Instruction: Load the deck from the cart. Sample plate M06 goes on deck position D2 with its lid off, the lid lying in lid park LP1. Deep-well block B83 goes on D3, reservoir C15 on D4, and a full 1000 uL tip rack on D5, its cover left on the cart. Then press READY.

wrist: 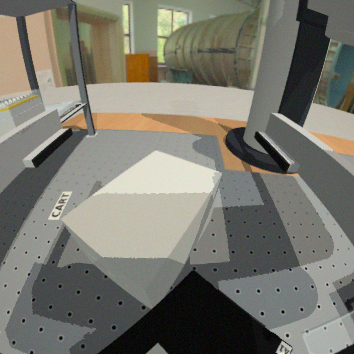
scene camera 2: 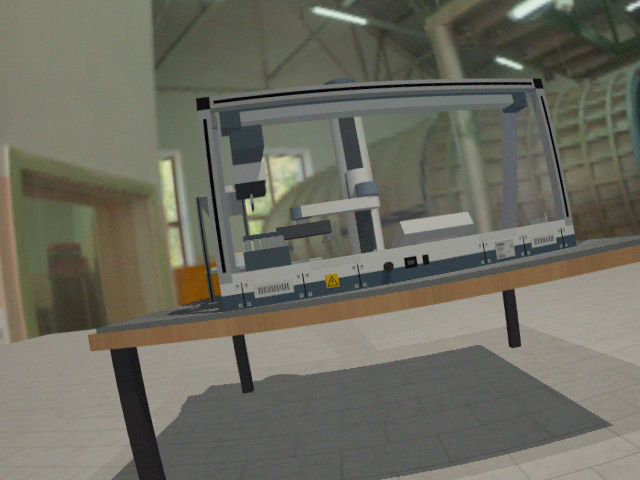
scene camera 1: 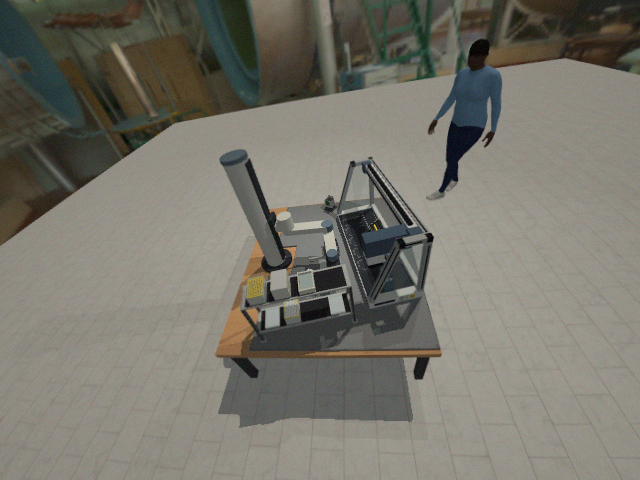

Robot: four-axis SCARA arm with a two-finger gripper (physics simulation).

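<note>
The gripper is open, its two pads wide apart with nothing between them. In the wrist view it faces a pale angular block on the perforated board, lower than the pads. In scene camera 1, the cart carries a yellow-topped rack, a tall white block and a pale-topped plate on its upper shelf. Its lower shelf holds a pale item, a clear and yellow rack and a white item. The labels cannot be read. The dark deck lies inside the framed machine.
The arm's column stands behind the cart. The deck machine's frame encloses a blue pipetting head. A white sloped box stands inside. A cart post rises at wrist-view left. A person stands beyond the table.
</note>
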